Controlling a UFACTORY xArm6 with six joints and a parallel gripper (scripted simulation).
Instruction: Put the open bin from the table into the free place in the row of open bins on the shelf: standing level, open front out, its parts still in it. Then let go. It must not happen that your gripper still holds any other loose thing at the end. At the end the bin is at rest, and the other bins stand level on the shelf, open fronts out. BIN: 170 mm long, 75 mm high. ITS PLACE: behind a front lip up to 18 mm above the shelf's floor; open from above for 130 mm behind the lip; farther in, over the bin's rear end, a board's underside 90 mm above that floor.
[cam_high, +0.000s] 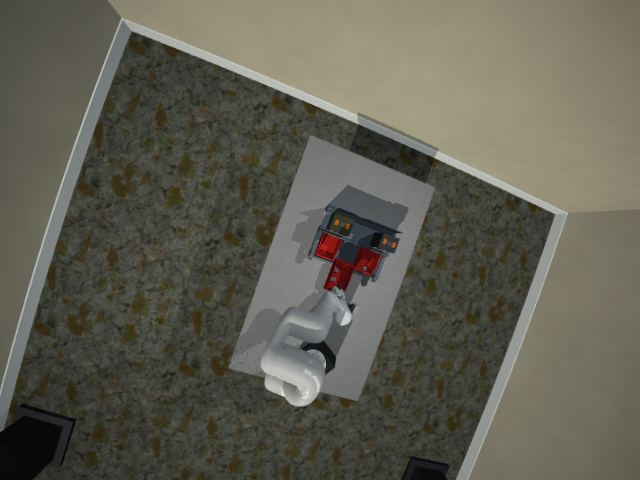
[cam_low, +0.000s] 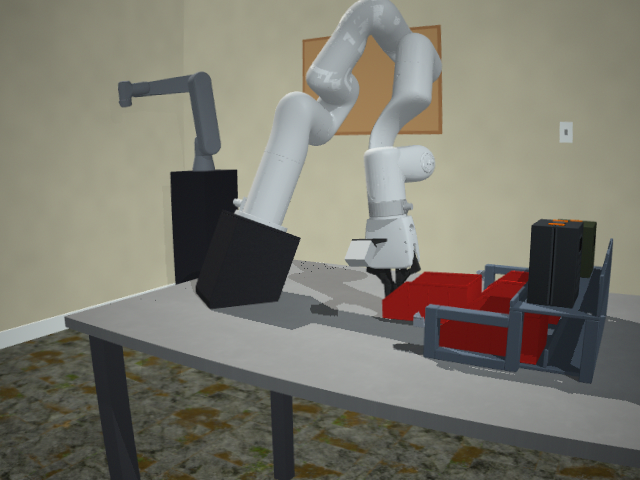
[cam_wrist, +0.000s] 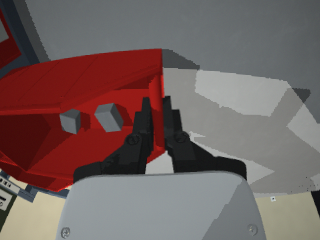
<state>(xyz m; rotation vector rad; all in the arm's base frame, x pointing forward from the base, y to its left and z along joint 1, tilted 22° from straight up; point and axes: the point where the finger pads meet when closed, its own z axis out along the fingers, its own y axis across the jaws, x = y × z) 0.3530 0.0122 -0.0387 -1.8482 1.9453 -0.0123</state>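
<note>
My gripper is now 14 cm short of the grey-blue shelf bar and 4 cm above it.
</note>
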